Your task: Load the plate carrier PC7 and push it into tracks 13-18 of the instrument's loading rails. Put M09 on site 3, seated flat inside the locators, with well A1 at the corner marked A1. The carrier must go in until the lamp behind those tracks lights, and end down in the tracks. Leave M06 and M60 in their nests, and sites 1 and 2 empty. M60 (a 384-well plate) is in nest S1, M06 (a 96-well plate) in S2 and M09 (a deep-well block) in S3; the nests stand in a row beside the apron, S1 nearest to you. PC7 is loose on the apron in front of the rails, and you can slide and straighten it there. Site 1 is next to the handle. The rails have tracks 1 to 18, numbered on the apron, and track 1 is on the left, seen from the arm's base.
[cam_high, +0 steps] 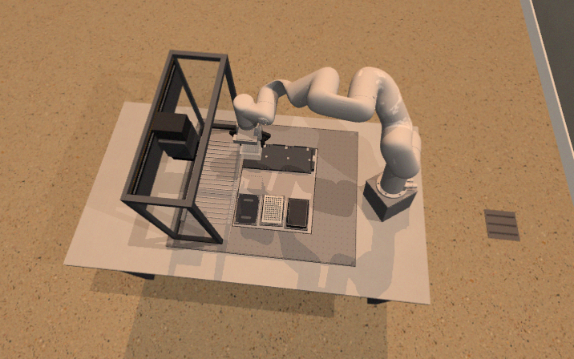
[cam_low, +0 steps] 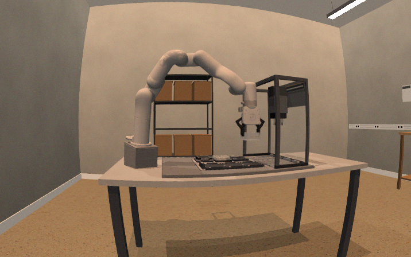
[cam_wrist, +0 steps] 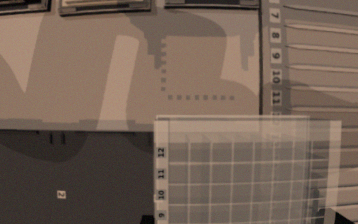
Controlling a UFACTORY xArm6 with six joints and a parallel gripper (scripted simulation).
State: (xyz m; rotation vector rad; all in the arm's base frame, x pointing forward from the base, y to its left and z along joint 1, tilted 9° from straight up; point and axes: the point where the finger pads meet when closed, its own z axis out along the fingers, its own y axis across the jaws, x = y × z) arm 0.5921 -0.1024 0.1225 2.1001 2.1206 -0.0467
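Right now the dark plate carrier PC7 is 11 cm behind my hand, 2 cm to the right of it and 15 cm below it. The rest, counted from my hand: white 96-well plate M06: 11 cm behind, 24 cm to the left, 15 cm below; nest S3: 24 cm to the left, 16 cm below; deep-well block M09: 1 cm below.
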